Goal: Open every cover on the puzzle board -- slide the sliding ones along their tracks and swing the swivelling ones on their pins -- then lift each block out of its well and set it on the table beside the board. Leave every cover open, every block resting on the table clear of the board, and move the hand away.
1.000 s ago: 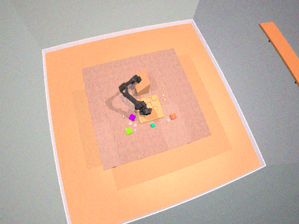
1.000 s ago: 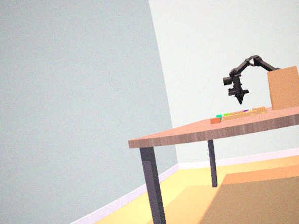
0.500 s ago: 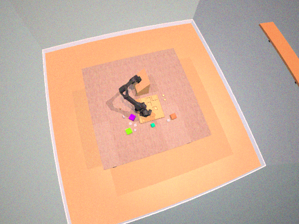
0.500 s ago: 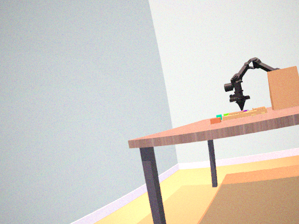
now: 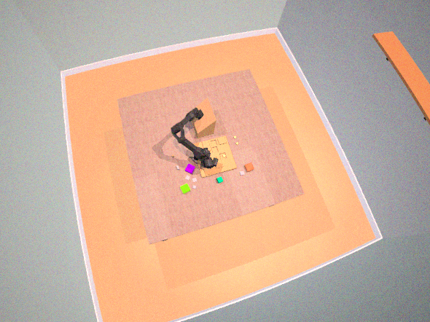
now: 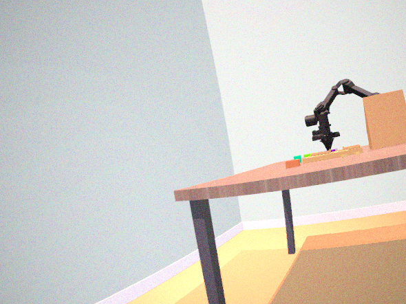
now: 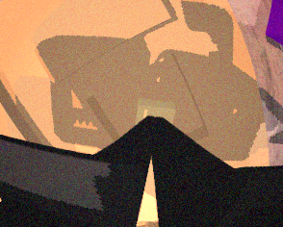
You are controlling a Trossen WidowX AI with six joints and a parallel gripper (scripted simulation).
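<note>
Right now the magenta block is 13 cm to the right of my gripper tip and 1 cm below it. From my gripper tip the other things lie so: orange block: 18 cm ahead, 31 cm to the left, 1 cm below; then lime green block: 13 cm ahead, 23 cm to the right, 1 cm below; then teal block: 18 cm ahead, 4 cm to the left.
</note>
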